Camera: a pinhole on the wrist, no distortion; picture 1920 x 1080 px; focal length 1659.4 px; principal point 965.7 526.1 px. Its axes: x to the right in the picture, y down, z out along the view. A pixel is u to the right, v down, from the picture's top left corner.
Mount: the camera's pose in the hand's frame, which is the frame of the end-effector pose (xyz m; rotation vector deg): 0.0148 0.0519 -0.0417 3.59 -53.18 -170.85
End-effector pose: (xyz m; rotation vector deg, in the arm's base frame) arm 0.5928 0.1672 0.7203 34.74 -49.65 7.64
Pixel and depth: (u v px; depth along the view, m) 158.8 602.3 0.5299
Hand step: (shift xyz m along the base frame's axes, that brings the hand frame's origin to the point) -0.2372 0.0188 0.5426
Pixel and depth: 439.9 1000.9 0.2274
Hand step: -0.1194 -0.0049 0.2062
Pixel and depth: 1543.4 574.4 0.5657
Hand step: -0.5452 0.0834 0.2125
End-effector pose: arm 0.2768 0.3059 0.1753 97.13 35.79 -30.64
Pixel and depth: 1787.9 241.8 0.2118
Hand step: 0.0545 -0.1509 0.1883
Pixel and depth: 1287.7 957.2 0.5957
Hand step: 0.0664 -0.5789 0.1634
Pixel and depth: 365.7 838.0 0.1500
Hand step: 0.1213 -0.1088 0.0237
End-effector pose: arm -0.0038 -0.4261 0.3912 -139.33 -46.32 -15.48
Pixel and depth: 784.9 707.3 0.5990
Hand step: 0.2549 0.0788 -0.5361
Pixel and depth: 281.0 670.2 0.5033
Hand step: 0.3510 0.1231 -0.3993
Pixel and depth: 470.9 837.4 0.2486
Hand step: 0.1596 0.0430 -0.2002
